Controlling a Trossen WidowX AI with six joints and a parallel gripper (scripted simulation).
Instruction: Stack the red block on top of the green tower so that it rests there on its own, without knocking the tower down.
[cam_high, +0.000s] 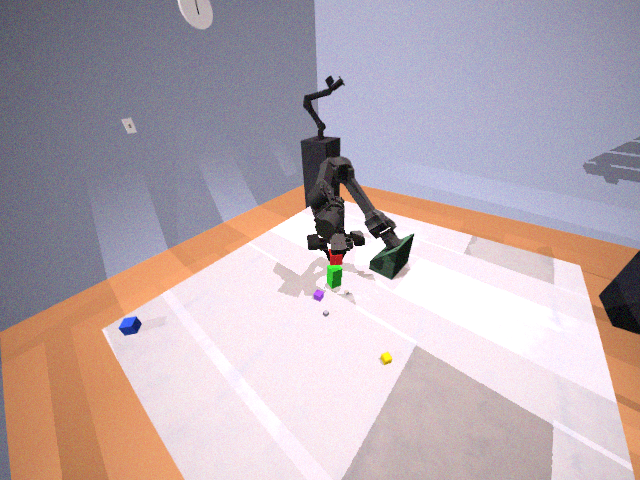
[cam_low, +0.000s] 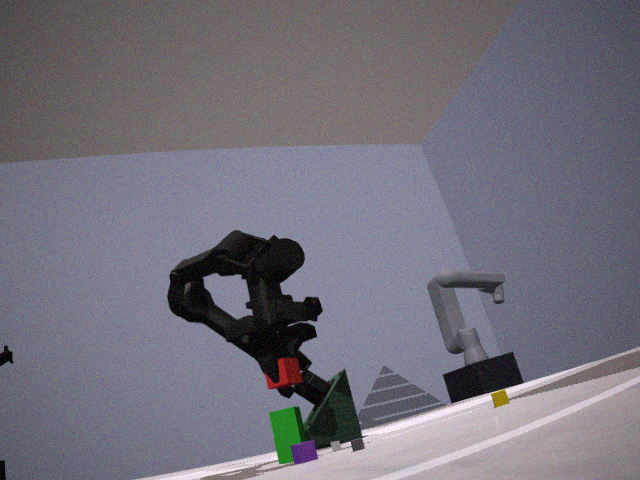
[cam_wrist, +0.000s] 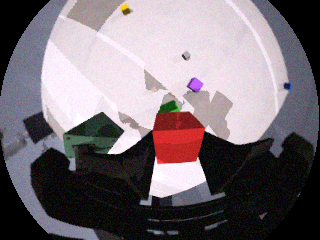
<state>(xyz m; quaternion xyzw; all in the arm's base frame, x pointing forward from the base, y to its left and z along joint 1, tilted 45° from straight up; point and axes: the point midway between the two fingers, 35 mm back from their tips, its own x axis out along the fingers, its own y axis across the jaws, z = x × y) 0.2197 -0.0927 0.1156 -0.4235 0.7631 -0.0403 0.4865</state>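
Right now my gripper tip is 10 mm past the green block, 10 mm to the left of it and 60 mm above it. The rest, counted from my gripper tip: purple cube (80 mm ahead, 20 mm to the right, 110 mm below); then tiny grey cube (130 mm ahead, 40 mm to the left, 120 mm below); then red block (10 mm above).
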